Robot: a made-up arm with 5 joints. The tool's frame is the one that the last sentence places. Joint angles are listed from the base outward.
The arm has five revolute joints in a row. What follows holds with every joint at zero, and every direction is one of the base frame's.
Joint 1 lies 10 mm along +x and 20 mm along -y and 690 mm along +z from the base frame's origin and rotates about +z.
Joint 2 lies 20 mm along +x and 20 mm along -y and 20 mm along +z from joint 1 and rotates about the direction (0, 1, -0.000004).
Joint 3 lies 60 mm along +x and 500 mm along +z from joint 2 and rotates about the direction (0, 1, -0.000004).
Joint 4 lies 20 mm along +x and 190 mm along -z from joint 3 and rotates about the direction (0, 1, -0.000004).
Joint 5 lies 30 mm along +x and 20 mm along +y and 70 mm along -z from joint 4 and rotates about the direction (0, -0.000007, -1).
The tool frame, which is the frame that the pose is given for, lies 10 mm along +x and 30 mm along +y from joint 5; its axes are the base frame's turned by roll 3.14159, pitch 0 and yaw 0 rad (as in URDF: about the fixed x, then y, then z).
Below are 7 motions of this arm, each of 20 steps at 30 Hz.
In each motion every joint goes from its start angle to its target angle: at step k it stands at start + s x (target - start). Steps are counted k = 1, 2, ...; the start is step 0. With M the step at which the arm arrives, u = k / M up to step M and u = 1 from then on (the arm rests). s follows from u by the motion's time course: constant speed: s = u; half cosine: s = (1 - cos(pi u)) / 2; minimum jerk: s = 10 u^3 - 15 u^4 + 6 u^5.
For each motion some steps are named. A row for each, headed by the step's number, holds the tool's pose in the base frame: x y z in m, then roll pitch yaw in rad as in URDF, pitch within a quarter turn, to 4 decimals.
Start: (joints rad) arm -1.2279 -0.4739 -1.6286 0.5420 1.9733
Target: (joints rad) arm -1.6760 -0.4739 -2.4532 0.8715 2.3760
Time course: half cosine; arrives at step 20
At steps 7, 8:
7: -0.0057 -0.0570 1.3868 -1.4278 0.5081 -2.8511
8: -0.0095 -0.0458 1.3956 -1.3838 0.5339 -2.8575

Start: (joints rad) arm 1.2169 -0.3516 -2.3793 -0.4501 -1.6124
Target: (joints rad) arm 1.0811 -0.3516 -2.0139 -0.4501 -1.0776
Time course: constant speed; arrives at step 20
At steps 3, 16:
3: -0.0105 -0.0418 1.4488 0.0154 -0.0006 2.8059
16: 0.0021 0.0102 1.4272 0.2350 -0.0944 3.0541

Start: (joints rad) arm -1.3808 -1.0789 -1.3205 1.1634 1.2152
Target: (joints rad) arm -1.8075 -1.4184 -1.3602 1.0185 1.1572
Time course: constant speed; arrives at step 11
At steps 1, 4, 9, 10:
1: -0.0201 0.1860 1.1828 -1.8765 -0.3455 -2.8839
4: 0.0028 0.2351 1.1646 -1.7257 -0.3726 -3.0500
9: 0.0649 0.3060 1.1236 -1.4686 -0.4012 2.9425
10: 0.0805 0.3177 1.1138 -1.4166 -0.4040 2.8827

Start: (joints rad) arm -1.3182 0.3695 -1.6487 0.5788 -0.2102
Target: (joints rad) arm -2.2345 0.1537 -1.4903 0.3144 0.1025
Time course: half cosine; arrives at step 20
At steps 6, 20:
6: 0.0728 -0.5158 1.1057 3.0026 -0.7566 -1.3060
20: -0.2306 -0.3745 1.1705 -2.9757 -1.0137 -2.4292

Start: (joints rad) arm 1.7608 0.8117 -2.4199 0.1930 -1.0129
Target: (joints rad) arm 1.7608 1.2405 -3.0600 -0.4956 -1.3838
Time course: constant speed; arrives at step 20
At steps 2, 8, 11, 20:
2: -0.1445 0.6585 1.0284 1.6464 -0.5196 -2.9892
8: -0.1472 0.6858 1.0007 1.3486 -0.4005 -2.8637
11: -0.1477 0.6951 0.9850 1.2109 -0.3329 -2.8292
20: -0.1452 0.7053 0.9307 0.8177 -0.1372 -2.8241

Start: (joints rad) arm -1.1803 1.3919 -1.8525 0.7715 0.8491
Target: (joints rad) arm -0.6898 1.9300 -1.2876 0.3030 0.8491
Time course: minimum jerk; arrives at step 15
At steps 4, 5, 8, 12, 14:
4: 0.2960 -0.5833 0.4462 2.8437 0.2528 -2.0078
5: 0.3092 -0.5504 0.4140 2.7986 0.2878 -1.9766
8: 0.3296 -0.4066 0.3064 2.6071 0.4214 -1.8706
12: 0.2952 -0.2529 0.2324 2.3751 0.5481 -1.7930
14: 0.2860 -0.2323 0.2254 2.3386 0.5645 -1.7852

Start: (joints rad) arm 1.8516 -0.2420 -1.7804 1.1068 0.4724
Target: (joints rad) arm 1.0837 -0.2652 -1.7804 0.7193 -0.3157
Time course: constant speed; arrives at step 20
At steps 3, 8, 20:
3: -0.0480 0.1776 1.3132 -2.6668 -0.8907 1.1523
8: -0.0128 0.1785 1.3179 -2.8568 -1.0573 1.2202
20: 0.0672 0.1556 1.3252 2.2477 -1.1740 2.0167

